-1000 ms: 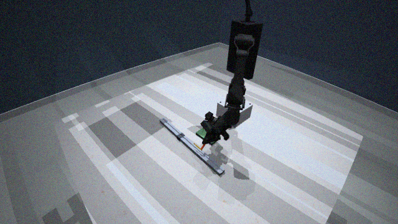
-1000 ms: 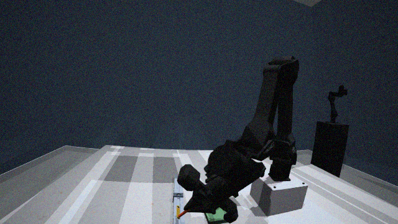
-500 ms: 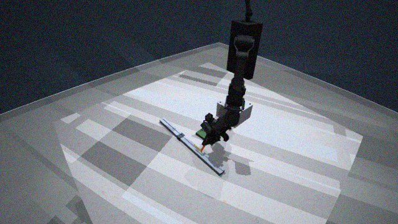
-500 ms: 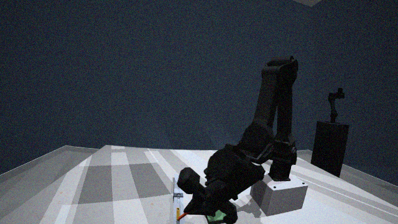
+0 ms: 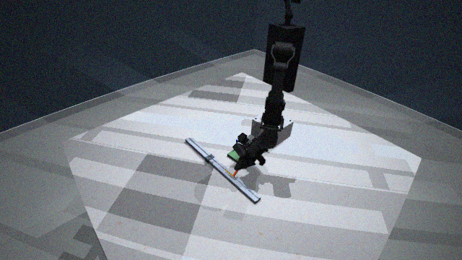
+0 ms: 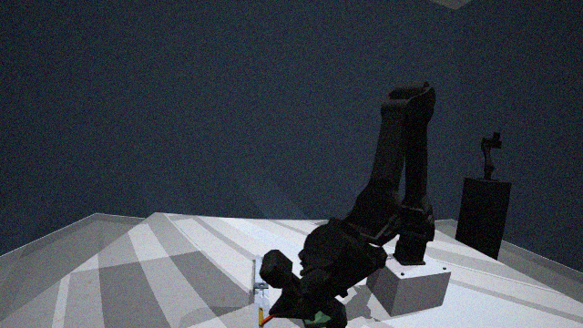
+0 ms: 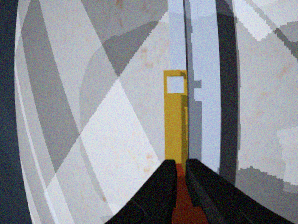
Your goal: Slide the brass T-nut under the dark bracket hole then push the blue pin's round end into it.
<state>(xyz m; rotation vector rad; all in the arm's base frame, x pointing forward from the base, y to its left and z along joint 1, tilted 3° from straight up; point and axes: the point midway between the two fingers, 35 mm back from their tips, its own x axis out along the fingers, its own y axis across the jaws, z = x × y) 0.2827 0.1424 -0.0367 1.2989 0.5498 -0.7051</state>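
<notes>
My gripper tip is 40 mm short of the aluminum rail, 120 mm to the left of it and 30 mm above it. From my gripper tip the other things lie so: blue pin 100 mm behind, 130 mm to the right, 20 mm below; green tray 90 mm behind, 100 mm to the right, 40 mm below; brass T-nut 20 mm to the right.
</notes>
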